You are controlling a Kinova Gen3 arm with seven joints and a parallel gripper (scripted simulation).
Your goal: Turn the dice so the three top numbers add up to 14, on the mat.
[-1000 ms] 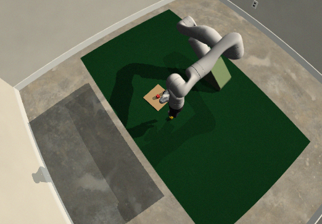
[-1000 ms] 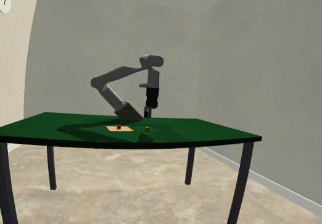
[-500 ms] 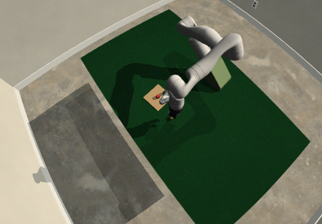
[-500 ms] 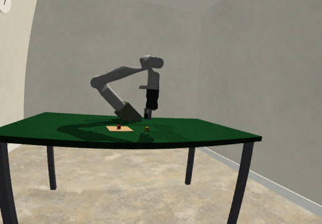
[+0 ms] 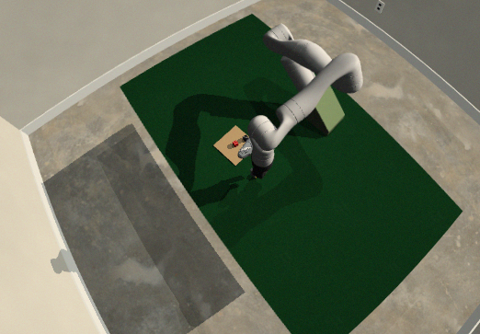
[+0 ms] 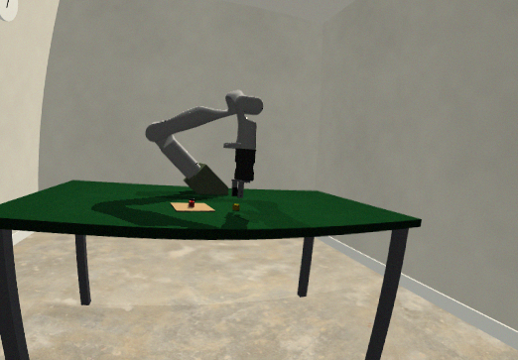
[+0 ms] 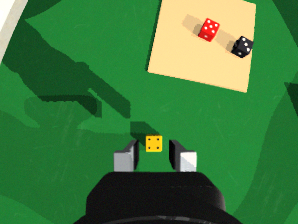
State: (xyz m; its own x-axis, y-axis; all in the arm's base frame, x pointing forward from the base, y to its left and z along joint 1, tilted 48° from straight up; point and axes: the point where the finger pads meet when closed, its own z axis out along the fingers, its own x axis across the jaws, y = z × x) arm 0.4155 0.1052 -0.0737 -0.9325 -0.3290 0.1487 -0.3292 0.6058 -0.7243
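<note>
Now: the yellow die 6 cm below my hand. Round my hand: black die (16 cm to the right, 7 cm behind, 5 cm below); then tan mat (17 cm to the right, 6 cm below, 2 cm behind); then red die (17 cm to the right, 5 cm below, 2 cm behind).
</note>
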